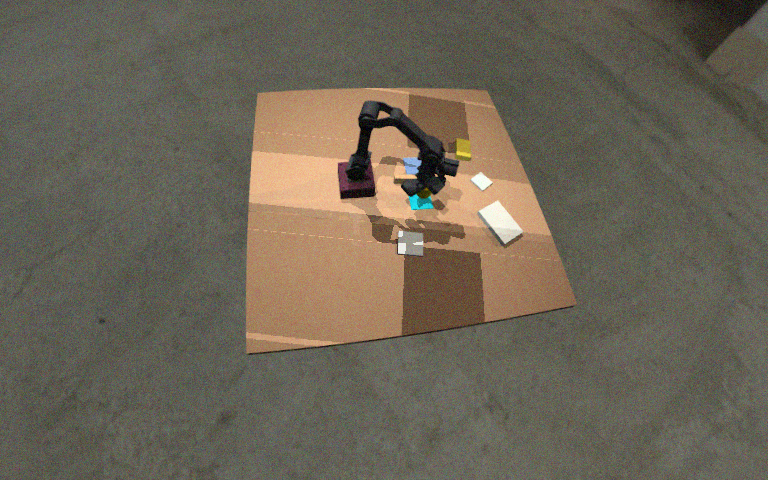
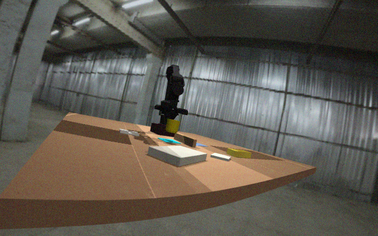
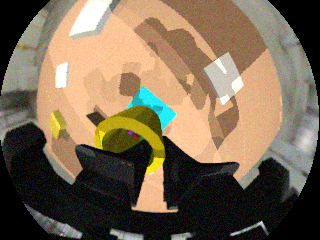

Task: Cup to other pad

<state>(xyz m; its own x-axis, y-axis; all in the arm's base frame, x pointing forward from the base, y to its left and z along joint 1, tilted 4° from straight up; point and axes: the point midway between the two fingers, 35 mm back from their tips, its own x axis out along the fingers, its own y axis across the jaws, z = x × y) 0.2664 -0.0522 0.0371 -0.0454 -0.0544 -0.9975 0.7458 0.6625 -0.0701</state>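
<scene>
The cyan pad lies 20 mm ahead of my gripper tip, 20 mm to the left of it and 90 mm below it. Round my gripper tip: yellow cup (20 mm ahead, 20 mm to the left); then brown bar (10 mm ahead, 110 mm to the left, 70 mm below); then white tile (20 mm behind, 200 mm to the right, 80 mm below).
</scene>
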